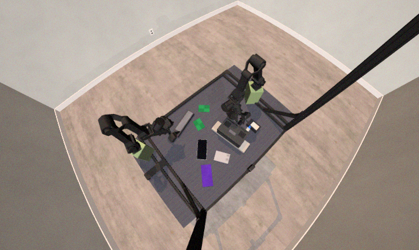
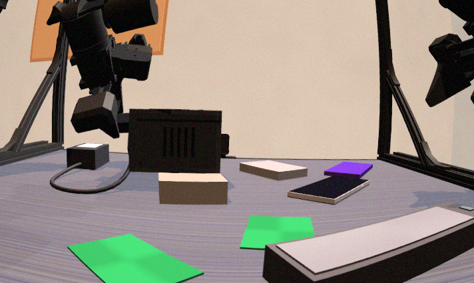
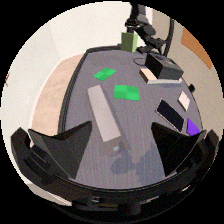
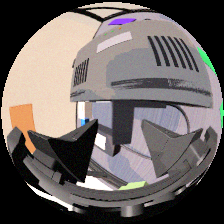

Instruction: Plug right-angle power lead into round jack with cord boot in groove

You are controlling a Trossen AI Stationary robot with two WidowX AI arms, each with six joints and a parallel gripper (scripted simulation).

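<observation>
My right gripper is now 2 cm past the black right-angle plug, 2 cm to the right of it and 3 cm above it. From my right hand the other things lie so: block: 6 cm behind, 10 cm to the left, 9 cm below.
</observation>
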